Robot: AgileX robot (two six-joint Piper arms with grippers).
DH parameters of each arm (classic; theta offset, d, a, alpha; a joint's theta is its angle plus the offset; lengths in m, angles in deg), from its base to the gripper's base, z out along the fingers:
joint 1: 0 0.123 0 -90
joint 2: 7.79 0 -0.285 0
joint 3: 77.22 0 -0.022 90
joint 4: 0 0.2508 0 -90
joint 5: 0 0 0.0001 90
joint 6: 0 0.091 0 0
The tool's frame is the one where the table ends.
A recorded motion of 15 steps. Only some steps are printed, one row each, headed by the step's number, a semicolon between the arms.
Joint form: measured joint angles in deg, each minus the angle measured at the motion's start. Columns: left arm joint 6, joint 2, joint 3, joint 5, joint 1, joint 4; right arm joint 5, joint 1, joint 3, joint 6, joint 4, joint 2.
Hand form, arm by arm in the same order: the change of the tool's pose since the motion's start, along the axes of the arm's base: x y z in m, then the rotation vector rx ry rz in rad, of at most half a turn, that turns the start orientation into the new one. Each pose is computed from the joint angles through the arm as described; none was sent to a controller.
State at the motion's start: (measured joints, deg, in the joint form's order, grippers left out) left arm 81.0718 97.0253 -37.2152 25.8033 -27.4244 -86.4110; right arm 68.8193 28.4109 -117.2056 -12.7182 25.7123 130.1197
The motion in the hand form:
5: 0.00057 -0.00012 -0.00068 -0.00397 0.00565 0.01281; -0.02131 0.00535 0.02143 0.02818 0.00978 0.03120
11: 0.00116 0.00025 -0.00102 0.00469 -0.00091 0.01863; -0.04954 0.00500 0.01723 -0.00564 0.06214 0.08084
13: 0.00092 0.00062 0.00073 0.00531 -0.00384 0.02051; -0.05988 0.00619 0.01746 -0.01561 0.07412 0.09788
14: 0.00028 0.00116 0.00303 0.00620 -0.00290 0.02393; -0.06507 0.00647 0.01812 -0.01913 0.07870 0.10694
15: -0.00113 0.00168 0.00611 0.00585 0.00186 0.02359; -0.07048 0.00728 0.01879 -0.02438 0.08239 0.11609
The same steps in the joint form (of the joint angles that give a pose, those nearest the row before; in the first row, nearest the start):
5: 0.00 0.19 0.00 -0.14 0.00 -0.80; 0.85 1.51 3.43 -0.13 1.68 -4.44
11: 0.15 0.19 0.00 -0.89 -0.10 -0.94; 0.99 3.27 11.75 -1.37 1.74 -8.82
13: -0.55 -0.23 0.00 -1.03 -0.10 -0.33; 0.99 4.13 14.15 -1.50 1.64 -10.30
14: -2.12 -0.81 0.00 -1.11 -0.10 0.95; 0.99 4.53 15.34 -1.64 1.64 -11.11
15: -4.49 -1.59 0.00 -0.89 -0.10 3.03; 0.99 5.03 16.44 -1.64 1.50 -11.88

